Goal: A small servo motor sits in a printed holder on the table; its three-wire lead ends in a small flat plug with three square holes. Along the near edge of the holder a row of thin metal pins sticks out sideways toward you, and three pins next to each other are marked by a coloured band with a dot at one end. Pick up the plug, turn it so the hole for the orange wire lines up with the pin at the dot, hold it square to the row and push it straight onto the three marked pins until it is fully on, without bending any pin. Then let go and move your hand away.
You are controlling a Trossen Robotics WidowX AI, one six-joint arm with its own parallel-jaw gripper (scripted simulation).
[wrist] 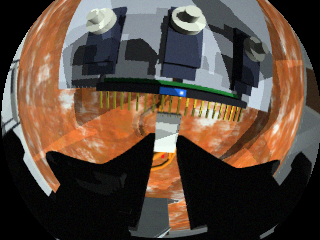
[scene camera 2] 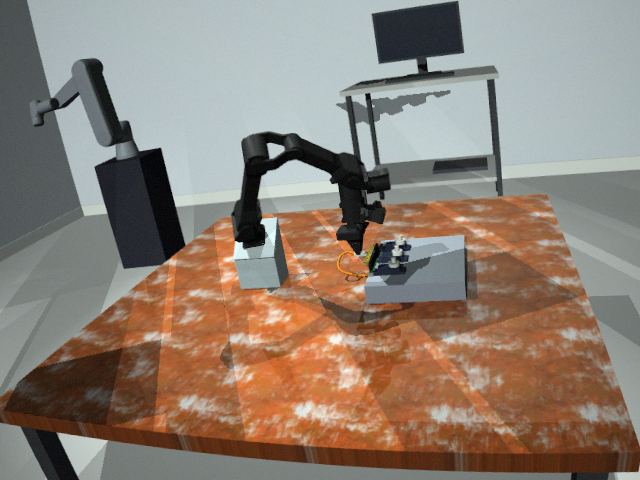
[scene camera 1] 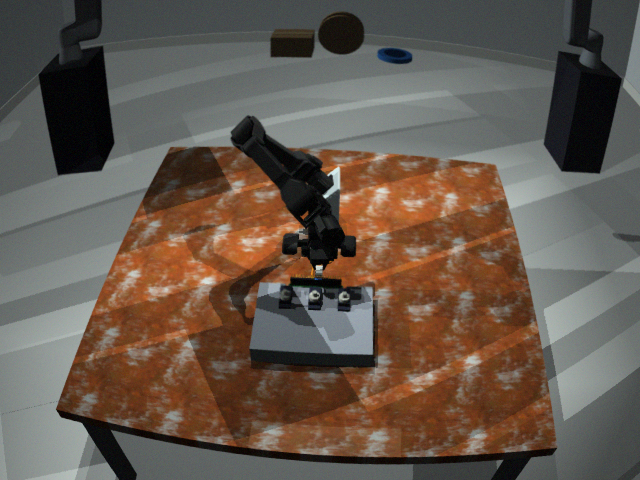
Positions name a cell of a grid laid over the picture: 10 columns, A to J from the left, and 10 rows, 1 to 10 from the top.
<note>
In view: my gripper (scene camera 2: F6) and a grey holder (scene camera 1: F8).
My gripper is seen too in the wrist view (wrist: F6) and in scene camera 1 (scene camera 1: E6). The grey holder also shows in scene camera 2 (scene camera 2: G6).
</note>
